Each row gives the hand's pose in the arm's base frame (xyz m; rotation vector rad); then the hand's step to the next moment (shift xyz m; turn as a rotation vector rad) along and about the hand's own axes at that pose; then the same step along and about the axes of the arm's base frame.
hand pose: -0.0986 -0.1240 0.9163 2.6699 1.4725 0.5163
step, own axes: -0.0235 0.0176 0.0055 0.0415 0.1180 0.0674
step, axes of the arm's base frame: 0.0045 -0.0285 -0.0079 0.1374 -0.0221 -0.0288
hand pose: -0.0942 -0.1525 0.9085 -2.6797 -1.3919 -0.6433
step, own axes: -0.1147 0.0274 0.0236 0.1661 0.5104 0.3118
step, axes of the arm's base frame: -0.0285 -0.0991 -0.0619 0.5942 -0.1011 -0.1484
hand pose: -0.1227 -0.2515 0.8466 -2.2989 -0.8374 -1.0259
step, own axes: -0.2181 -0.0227 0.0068 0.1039 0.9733 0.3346
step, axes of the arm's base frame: -0.1283 -0.0526 -0.1700 0.8946 -0.4292 -0.2924
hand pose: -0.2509 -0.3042 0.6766 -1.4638 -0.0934 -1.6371
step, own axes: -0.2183 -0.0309 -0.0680 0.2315 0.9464 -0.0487
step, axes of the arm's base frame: -0.0967 0.0998 -0.1842 0.6036 -0.7107 -0.2868
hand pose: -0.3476 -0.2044 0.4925 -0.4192 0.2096 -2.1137
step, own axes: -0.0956 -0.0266 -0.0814 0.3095 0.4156 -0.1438
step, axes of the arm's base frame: -0.0033 0.0936 -0.0878 0.1149 -0.4879 -0.1948
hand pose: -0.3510 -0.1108 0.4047 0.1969 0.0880 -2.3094
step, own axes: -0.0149 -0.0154 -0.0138 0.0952 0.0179 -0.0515
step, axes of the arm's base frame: 0.0002 0.0230 -0.0110 -0.0446 -0.0746 -0.0669
